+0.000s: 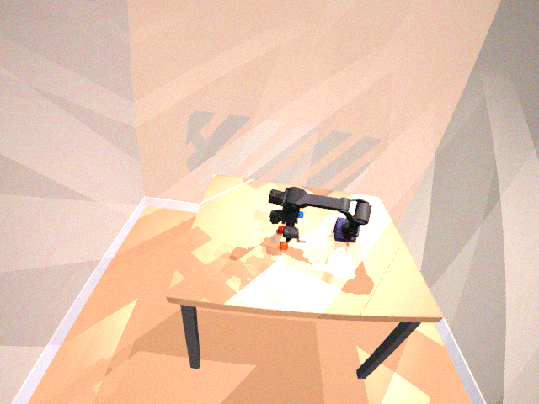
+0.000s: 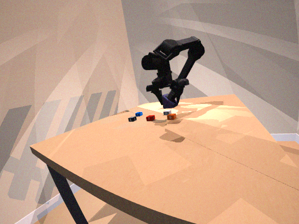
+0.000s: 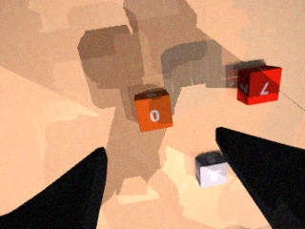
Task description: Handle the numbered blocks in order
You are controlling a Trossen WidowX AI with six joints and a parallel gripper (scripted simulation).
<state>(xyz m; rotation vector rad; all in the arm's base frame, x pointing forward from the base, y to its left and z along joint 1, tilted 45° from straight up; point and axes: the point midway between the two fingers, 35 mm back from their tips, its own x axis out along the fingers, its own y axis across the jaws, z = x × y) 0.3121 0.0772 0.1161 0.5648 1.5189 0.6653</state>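
Now: the orange block 6 cm below my gripper tip. The rest, counted from my gripper tip: red block: 11 cm to the right, 6 cm below, 2 cm ahead; dark block: 22 cm to the right, 6 cm below, 2 cm ahead; grey block: 8 cm behind, 6 cm to the right, 6 cm below.
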